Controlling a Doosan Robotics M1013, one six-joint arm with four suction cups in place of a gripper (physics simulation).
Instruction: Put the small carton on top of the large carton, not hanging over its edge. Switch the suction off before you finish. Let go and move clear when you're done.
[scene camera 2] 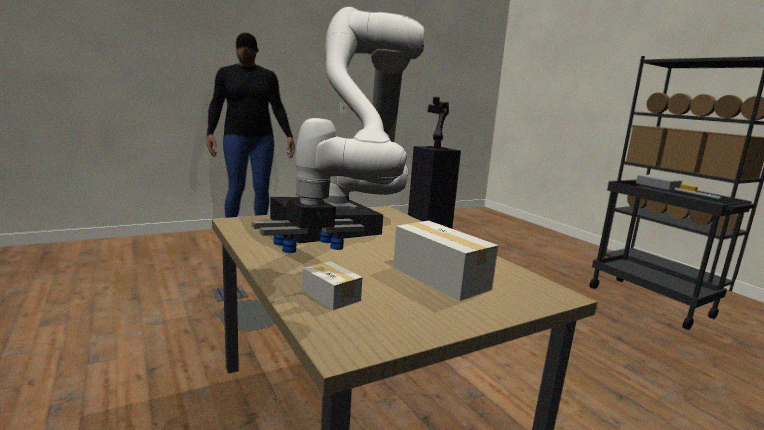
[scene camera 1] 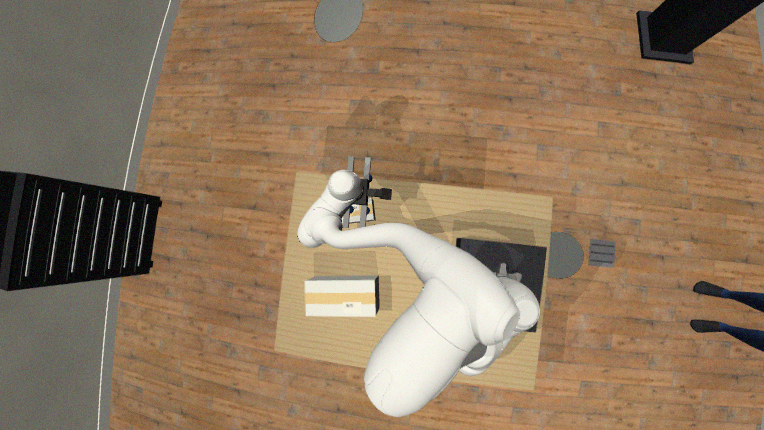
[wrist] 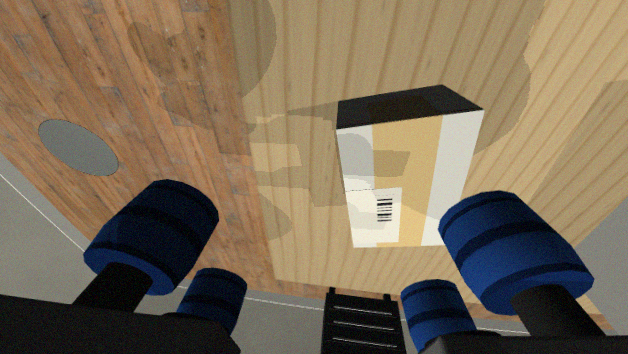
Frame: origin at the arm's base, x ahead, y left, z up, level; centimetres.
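Seen in the pictures: hand at its tool point: (scene camera 2: 308,245) (wrist: 324,259).
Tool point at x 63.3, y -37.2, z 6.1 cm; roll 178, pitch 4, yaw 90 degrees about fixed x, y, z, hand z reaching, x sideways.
Note:
Offsets run from my tool point to a thing's top centre. Level surfaces: height alone.
The small carton {dx +2.2, dy +6.6, dz -8.1 cm} (scene camera 1: 355,214) (scene camera 2: 332,285) (wrist: 415,200), white with an orange band and a barcode label, stands upright on the table {dz -15.5 cm} (scene camera 1: 299,341) (scene camera 2: 374,341). The large carton {dx +4.5, dy +45.5, dz -0.4 cm} (scene camera 1: 342,297) (scene camera 2: 427,261), also white with an orange band, stands apart from it, with a bare top. My gripper (scene camera 1: 360,192) (scene camera 2: 307,241) (wrist: 332,267) has four blue cups pointing down, apart from both cartons and holding nothing. It hangs above table height, off-centre from the small carton, with one end of its bars over that carton in scene camera 1, where they partly hide it. The large carton does not show in the wrist view.
The white arm (scene camera 1: 443,299) (scene camera 2: 368,154) reaches over the table from its black base (scene camera 1: 465,245) (scene camera 2: 363,219). A black pedestal (scene camera 2: 434,184) stands behind the table. A person (scene camera 2: 248,101) stands at the back. A cart (scene camera 2: 660,280) stands to the right in scene camera 2.

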